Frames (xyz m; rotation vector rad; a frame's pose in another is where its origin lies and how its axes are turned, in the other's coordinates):
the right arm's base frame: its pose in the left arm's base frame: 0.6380 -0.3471 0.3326 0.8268 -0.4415 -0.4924
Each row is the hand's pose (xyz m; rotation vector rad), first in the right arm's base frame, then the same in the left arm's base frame.
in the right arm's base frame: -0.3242 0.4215 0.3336 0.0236 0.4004 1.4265
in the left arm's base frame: 0.2961 -0.1120 0.8037 0.4386 -0.5459 0.9819
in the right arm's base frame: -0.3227 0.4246 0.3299 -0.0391 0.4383 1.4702
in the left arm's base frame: 0.3001 -0.1089 0.8041 0.3720 -0.5068 1.0186
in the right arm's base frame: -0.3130 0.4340 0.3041 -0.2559 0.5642 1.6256
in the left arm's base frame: 0.3243 -0.0940 0.7977 0.1387 -0.3770 1.1473
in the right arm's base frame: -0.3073 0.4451 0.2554 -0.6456 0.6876 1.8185
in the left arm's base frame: 0.3582 -0.0625 0.7782 -0.2576 -0.2103 1.2664
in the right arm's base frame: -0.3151 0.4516 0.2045 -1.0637 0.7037 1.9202
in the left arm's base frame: 0.3815 -0.0247 0.7513 -0.6514 -0.1001 1.2716
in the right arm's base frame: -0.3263 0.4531 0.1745 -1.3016 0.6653 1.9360
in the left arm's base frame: 0.3893 0.0000 0.7324 -0.8647 -0.0634 1.2295
